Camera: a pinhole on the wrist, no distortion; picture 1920 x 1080 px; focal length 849.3 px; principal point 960.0 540.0 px. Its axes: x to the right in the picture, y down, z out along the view. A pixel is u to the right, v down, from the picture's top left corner.
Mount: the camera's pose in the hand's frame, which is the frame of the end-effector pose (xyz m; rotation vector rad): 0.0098 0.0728 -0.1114 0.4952 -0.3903 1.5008
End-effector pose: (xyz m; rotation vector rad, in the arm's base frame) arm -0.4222 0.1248 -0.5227 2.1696 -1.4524 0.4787
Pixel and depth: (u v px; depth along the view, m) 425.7 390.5 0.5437
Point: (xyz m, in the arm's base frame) 0.0980 0.1058 -0.6858
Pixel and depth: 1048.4 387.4 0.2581
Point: -0.3525 0.0177 -0.5890
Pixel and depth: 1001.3 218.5 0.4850
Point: -0.1765 -0.1578 -0.6814
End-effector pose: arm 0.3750 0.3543 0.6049 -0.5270 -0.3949 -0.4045
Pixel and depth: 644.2 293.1 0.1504
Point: 0.4045 0.2848 0.6402
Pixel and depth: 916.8 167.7 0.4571
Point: 0.4214 0.2753 0.9856
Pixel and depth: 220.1 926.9 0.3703
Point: 0.0527 0.1018 0.7261
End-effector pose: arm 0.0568 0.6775 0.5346 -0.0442 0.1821 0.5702
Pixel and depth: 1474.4 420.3 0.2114
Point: 0.0886 0.7764 0.6555
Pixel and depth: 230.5 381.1 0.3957
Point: 0.3692 0.3708 0.5476
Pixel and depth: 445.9 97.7 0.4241
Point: 0.4743 0.5026 0.5774
